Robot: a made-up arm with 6 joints.
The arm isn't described. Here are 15 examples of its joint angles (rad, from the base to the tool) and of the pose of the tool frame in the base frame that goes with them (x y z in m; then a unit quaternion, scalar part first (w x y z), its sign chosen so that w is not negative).
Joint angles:
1: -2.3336 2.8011 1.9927 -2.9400 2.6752 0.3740
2: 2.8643 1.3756 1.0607 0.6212 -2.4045 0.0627
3: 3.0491 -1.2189 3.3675 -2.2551 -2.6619 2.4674
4: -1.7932 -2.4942 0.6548 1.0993 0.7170 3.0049
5: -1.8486 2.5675 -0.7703 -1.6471 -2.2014 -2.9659
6: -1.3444 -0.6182 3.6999 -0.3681 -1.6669 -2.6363
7: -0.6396 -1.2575 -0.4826 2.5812 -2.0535 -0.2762
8: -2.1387 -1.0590 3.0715 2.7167 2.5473 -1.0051
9: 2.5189 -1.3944 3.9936 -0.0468 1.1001 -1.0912
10: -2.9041 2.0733 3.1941 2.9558 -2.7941 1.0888
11: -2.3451 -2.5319 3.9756 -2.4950 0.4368 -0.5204
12: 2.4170 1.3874 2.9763 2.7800 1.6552 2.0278
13: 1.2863 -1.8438 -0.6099 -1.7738 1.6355 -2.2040
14: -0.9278 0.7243 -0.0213 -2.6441 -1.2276 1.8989
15: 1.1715 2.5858 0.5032 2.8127 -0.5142 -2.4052
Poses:
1: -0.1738 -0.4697 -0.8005 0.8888 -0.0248 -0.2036 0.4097
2: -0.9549 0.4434 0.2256 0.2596 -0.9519 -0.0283 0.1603
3: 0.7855 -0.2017 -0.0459 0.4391 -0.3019 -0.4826 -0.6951
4: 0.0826 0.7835 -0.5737 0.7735 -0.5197 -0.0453 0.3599
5: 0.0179 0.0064 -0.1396 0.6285 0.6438 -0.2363 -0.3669
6: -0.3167 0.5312 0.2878 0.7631 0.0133 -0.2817 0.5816
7: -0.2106 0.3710 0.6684 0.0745 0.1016 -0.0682 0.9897
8: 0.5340 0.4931 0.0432 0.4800 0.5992 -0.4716 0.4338
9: 0.4263 -0.0564 -0.0935 0.2239 0.2543 0.4717 0.8141
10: -0.6294 -0.3576 0.1884 0.7186 -0.5670 0.2234 0.3351
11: 0.0762 -0.1538 -0.4338 0.0466 -0.2676 0.9597 0.0715
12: -0.5327 0.2179 0.6311 0.1711 0.0668 0.5221 0.8329
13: -0.1204 -0.2659 0.2580 0.8042 -0.5881 0.0850 -0.0078
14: 0.5319 -0.4125 0.2452 0.8901 0.3606 -0.2571 -0.1080
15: -0.1015 0.2537 -0.8053 0.4989 -0.5660 0.4727 0.4554
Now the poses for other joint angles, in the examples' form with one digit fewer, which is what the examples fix.
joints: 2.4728 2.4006 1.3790 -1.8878 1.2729 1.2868
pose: -0.410 0.243 -0.796 0.818 -0.390 0.048 0.420
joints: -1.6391 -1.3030 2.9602 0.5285 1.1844 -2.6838
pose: -0.128 0.703 -0.124 0.104 -0.839 0.395 0.360
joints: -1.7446 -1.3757 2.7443 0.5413 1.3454 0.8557
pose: -0.040 0.777 -0.154 0.835 -0.024 0.401 -0.376
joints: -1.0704 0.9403 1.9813 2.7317 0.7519 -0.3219
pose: 0.473 -0.476 0.876 0.183 -0.897 0.323 -0.241
